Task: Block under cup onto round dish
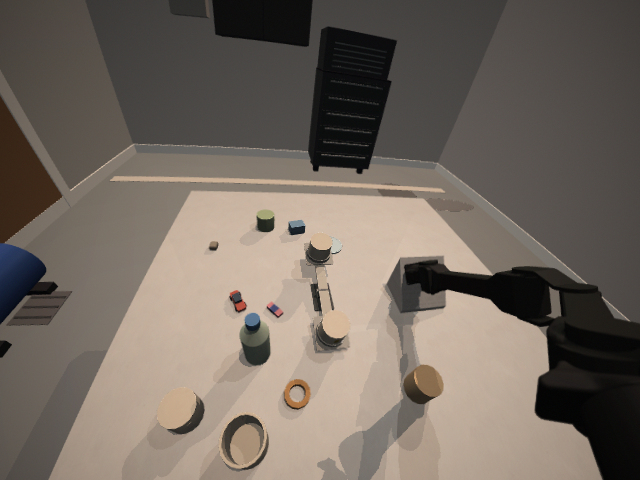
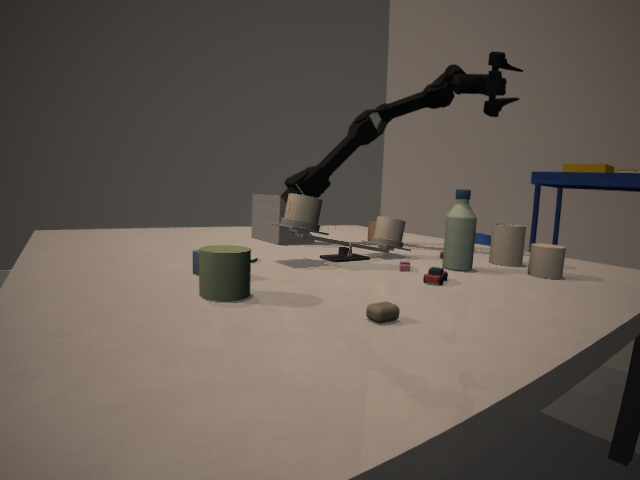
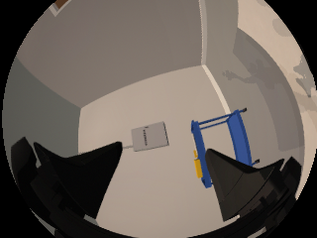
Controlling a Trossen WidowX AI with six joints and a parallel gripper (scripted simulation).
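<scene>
Right now the beige cup is 450 mm below my gripper tip, 420 mm to the right of it and 120 mm behind it. Also, from my gripper tip: bottle 430 mm to the right, 400 mm below, 70 mm ahead; then balance 570 mm to the right, 470 mm below, 130 mm behind; then toy car 590 mm to the right, 500 mm below, 120 mm ahead.
</scene>
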